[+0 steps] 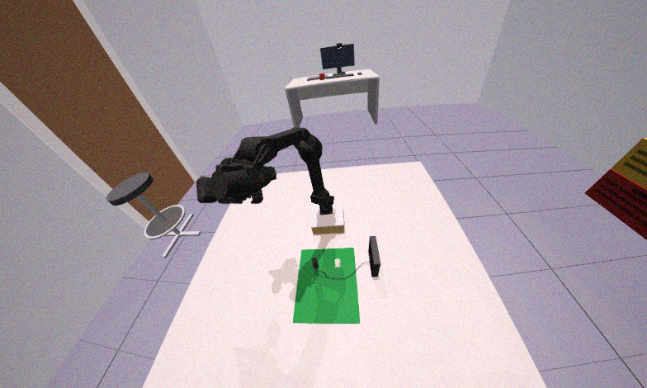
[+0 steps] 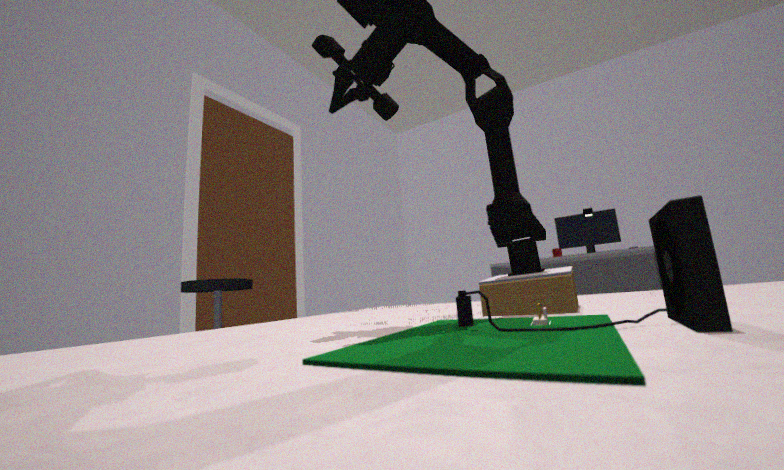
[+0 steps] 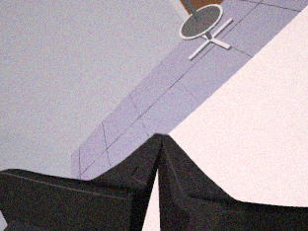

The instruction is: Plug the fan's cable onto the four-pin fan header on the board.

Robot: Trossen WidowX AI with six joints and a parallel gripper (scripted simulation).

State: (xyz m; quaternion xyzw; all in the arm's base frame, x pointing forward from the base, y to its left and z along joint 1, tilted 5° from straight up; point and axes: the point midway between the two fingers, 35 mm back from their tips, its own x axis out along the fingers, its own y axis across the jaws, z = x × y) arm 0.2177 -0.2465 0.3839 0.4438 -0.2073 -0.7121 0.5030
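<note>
Right now the black plug is 20 mm ahead of my gripper tip, 230 mm to the left of it and 390 mm below it. The rest, counted from my gripper tip: pale four-pin header (20 mm ahead, 330 mm to the left, 420 mm below); green board (90 mm ahead, 280 mm to the left, 430 mm below); black fan (30 mm ahead, 470 mm to the left, 360 mm below).
</note>
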